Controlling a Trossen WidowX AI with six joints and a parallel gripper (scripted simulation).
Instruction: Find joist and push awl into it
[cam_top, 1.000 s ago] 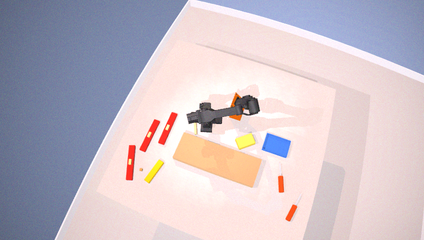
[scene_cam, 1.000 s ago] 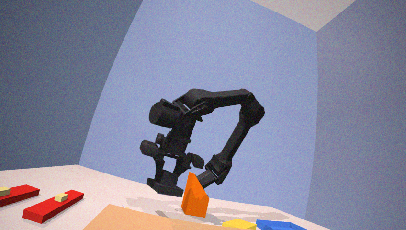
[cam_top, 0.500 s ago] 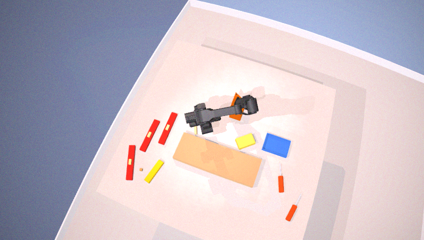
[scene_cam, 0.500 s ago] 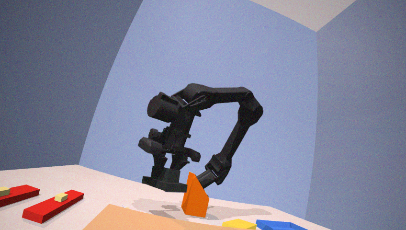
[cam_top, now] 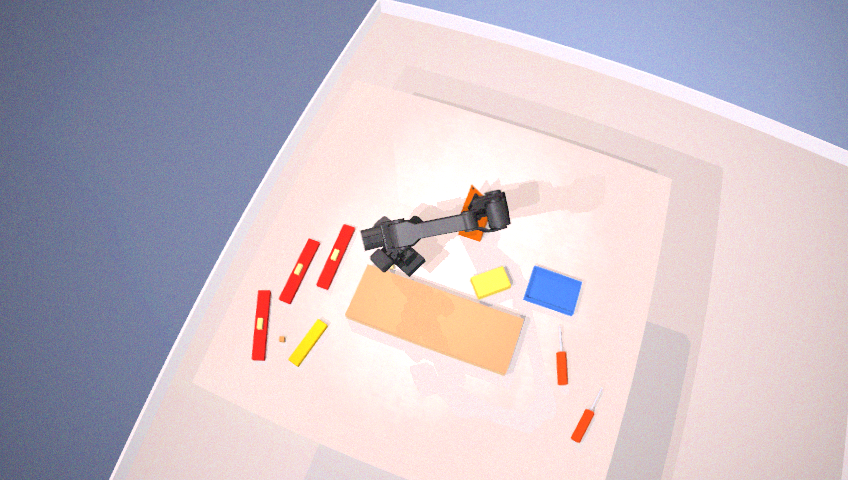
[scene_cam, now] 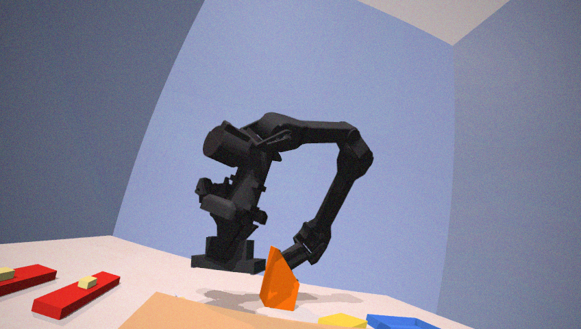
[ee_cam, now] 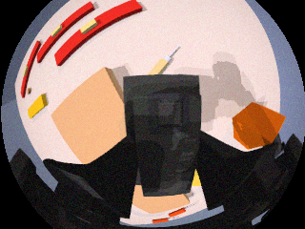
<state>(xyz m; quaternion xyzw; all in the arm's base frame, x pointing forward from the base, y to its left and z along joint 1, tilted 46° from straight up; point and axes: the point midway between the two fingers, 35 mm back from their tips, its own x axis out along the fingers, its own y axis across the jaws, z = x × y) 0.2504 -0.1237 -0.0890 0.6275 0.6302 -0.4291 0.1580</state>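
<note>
My gripper tip is 40 mm past the awl, 60 mm to the left of it and 120 mm above it. The rest, counted from my gripper tip: yellow block (60 mm behind, 280 mm to the left, 110 mm below); then yellow bar (350 mm ahead, 160 mm to the right, 120 mm below); then stud finder (10 mm to the right, 20 mm above).
</note>
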